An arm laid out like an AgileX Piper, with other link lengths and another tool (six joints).
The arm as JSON. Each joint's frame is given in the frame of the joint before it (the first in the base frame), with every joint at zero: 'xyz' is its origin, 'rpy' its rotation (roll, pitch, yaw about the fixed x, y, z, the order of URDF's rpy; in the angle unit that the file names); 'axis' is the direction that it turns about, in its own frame. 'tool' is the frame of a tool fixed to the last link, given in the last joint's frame.
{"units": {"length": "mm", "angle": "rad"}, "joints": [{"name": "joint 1", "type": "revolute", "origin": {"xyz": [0.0, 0.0, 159.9], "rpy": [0.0, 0.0, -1.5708]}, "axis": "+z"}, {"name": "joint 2", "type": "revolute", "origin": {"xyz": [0.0, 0.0, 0.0], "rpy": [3.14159, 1.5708, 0.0]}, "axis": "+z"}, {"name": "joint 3", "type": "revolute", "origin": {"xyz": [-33.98, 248.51, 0.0], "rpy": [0.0, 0.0, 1.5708]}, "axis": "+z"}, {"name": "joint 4", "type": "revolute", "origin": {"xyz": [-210.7, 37.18, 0.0], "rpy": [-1.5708, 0.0, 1.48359]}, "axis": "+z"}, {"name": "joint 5", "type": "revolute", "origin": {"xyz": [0.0, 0.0, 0.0], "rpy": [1.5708, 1.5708, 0.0]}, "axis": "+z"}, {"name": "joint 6", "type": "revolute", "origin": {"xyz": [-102.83, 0.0, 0.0], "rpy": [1.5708, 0.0, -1.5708]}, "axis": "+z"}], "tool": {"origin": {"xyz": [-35.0, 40.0, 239.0], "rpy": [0.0, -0.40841, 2.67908]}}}
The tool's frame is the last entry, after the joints.
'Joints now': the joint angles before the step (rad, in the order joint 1, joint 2, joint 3, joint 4, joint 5, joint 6). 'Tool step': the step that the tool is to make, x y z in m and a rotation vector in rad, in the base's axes. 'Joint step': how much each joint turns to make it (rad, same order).
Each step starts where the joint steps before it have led.
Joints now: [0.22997 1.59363 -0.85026 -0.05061 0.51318 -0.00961]
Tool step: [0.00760 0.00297 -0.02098 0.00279 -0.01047 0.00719]
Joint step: [-0.00059 0.07626 0.03345 -0.00550 -0.12070 0.00074]
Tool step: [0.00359 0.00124 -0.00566 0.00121 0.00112 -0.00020]
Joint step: [-0.00003 0.02929 -0.00651 0.00028 -0.02198 0.00093]
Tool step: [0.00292 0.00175 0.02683 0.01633 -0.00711 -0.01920]
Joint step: [0.00001 -0.06592 -0.05503 0.02355 0.11042 -0.00007]
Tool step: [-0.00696 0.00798 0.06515 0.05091 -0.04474 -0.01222]
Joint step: [0.00001 -0.18216 -0.07205 0.05651 0.19898 -0.01932]
